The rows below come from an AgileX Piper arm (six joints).
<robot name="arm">
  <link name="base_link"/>
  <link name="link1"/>
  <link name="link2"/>
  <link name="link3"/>
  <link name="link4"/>
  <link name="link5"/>
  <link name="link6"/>
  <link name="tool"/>
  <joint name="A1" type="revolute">
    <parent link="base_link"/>
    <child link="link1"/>
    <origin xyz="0 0 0.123" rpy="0 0 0"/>
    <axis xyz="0 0 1"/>
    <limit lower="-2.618" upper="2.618"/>
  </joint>
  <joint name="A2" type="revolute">
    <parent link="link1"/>
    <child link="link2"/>
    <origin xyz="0 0 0" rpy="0 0 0"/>
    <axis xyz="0 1 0"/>
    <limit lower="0" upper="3.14"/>
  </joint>
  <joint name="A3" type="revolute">
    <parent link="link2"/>
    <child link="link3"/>
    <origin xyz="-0.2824 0 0.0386" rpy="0 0 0"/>
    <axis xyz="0 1 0"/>
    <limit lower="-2.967" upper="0"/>
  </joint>
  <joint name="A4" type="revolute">
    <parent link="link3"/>
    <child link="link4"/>
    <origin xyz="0.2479 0 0.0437" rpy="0 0 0"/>
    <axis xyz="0.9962 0 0.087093"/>
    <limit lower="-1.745" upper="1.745"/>
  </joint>
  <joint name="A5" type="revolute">
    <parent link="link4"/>
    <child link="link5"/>
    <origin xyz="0 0 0" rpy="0 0 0"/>
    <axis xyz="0 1 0"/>
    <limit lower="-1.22" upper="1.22"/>
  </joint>
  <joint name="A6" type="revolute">
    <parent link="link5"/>
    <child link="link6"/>
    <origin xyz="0.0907 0 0.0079" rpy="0 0 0"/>
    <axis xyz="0.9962 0 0.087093"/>
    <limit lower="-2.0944" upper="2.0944"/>
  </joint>
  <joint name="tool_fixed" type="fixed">
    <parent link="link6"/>
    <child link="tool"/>
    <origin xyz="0 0 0" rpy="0 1.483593 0"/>
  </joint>
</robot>
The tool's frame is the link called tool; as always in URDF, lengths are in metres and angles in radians.
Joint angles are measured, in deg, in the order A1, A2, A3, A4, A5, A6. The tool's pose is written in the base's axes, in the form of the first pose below.
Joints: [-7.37 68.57 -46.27 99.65 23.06 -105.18]
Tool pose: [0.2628 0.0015 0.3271 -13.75 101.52 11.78]
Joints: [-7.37 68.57 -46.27 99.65 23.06 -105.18]
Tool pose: [0.2628 0.0015 0.3271 -13.75 101.52 11.78]
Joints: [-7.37 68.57 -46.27 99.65 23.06 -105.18]
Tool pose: [0.2628 0.0015 0.3271 -13.75 101.52 11.78]
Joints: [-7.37 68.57 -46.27 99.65 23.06 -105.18]
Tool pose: [0.2628 0.0015 0.3271 -13.75 101.52 11.78]
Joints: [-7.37 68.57 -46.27 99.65 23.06 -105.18]
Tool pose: [0.2628 0.0015 0.3271 -13.75 101.52 11.78]
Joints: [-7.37 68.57 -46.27 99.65 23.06 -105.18]
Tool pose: [0.2628 0.0015 0.3271 -13.75 101.52 11.78]
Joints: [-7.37 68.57 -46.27 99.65 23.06 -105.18]
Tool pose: [0.2628 0.0015 0.3271 -13.75 101.52 11.78]
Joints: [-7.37 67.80 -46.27 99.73 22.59 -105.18]
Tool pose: [0.2602 0.0011 0.3305 -13.48 100.91 11.21]
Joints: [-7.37 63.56 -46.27 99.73 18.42 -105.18]
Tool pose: [0.2456 -0.0031 0.3475 -11.24 98.05 6.59]
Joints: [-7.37 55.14 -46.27 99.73 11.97 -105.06]
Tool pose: [0.2117 -0.0086 0.3789 -7.34 91.49 -0.24]
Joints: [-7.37 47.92 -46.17 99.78 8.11 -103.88]
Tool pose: [0.1785 -0.0103 0.4019 -3.95 85.34 -3.23]
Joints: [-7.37 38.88 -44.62 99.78 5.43 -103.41]
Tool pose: [0.1354 -0.0089 0.4169 -1.90 78.40 -5.53]
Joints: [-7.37 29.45 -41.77 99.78 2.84 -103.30]
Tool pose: [0.0923 -0.0074 0.4188 0.02 72.29 -7.63]
